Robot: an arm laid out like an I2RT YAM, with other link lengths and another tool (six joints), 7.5 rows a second.
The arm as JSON. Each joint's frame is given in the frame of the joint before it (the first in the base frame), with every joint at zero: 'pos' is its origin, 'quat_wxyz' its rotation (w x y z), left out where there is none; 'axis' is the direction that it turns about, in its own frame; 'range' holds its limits. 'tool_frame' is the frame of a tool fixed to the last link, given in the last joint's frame.
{
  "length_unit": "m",
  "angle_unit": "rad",
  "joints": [
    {
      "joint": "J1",
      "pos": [
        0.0,
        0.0,
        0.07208
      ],
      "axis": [
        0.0,
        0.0,
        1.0
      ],
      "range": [
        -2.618,
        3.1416
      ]
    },
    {
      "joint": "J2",
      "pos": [
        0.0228,
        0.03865,
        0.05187
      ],
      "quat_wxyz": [
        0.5,
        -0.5,
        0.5,
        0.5
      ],
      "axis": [
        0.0,
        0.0,
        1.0
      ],
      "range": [
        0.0,
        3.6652
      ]
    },
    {
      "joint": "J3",
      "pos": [
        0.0,
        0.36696,
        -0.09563
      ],
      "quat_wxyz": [
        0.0,
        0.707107,
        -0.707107,
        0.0
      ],
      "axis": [
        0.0,
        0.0,
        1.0
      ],
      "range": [
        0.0,
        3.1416
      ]
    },
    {
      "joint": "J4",
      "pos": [
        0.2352,
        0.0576,
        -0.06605
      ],
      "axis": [
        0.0,
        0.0,
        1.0
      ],
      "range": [
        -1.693,
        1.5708
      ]
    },
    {
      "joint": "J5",
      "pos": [
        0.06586,
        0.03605,
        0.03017
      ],
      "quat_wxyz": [
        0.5,
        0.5,
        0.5,
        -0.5
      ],
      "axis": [
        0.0,
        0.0,
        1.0
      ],
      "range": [
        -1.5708,
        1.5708
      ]
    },
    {
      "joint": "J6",
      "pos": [
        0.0,
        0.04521,
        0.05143
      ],
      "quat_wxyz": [
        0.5,
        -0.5,
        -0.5,
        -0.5
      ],
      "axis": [
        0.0,
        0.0,
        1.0
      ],
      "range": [
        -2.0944,
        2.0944
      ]
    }
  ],
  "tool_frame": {
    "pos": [
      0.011,
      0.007,
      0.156
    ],
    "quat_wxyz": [
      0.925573,
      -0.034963,
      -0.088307,
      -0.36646
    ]
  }
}
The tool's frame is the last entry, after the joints.
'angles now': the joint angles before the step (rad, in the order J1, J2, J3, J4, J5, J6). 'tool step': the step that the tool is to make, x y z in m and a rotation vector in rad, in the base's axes. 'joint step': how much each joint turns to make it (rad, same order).
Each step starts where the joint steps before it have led.
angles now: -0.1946, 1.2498, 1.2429, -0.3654, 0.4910, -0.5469
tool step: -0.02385, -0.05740, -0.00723, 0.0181, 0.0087, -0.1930
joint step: -0.1571, 0.0433, 0.0146, 0.0003, 0.0276, 0.0314
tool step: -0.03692, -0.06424, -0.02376, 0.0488, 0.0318, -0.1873
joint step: -0.2113, 0.0613, -0.0036, 0.0055, -0.0341, 0.0194
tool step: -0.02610, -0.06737, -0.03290, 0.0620, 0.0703, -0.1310
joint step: -0.1930, 0.1303, 0.0423, 0.0066, -0.0571, -0.0273
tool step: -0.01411, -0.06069, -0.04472, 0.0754, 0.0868, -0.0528
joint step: -0.1371, 0.1624, 0.0594, 0.0125, -0.0631, -0.0618
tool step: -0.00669, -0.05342, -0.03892, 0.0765, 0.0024, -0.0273
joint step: -0.1056, 0.1545, 0.0882, 0.0075, -0.0880, -0.0150
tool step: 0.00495, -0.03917, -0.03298, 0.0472, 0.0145, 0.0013
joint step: -0.0442, 0.1342, 0.0943, -0.0026, -0.0425, -0.0211
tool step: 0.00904, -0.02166, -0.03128, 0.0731, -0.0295, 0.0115
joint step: -0.0296, 0.1027, 0.0816, -0.0314, -0.0722, 0.0167
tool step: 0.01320, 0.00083, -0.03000, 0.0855, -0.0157, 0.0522
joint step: -0.0064, 0.0625, 0.0338, -0.0384, -0.0798, -0.0057
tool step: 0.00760, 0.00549, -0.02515, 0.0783, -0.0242, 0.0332
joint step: -0.0085, 0.0426, 0.0094, -0.0249, -0.0713, 0.0047
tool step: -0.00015, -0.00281, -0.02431, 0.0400, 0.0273, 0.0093
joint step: -0.0030, 0.0511, 0.0202, -0.0171, -0.0028, -0.0133
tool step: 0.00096, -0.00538, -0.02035, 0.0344, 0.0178, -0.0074
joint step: -0.0018, 0.0532, 0.0374, -0.0230, 0.0031, 0.0047
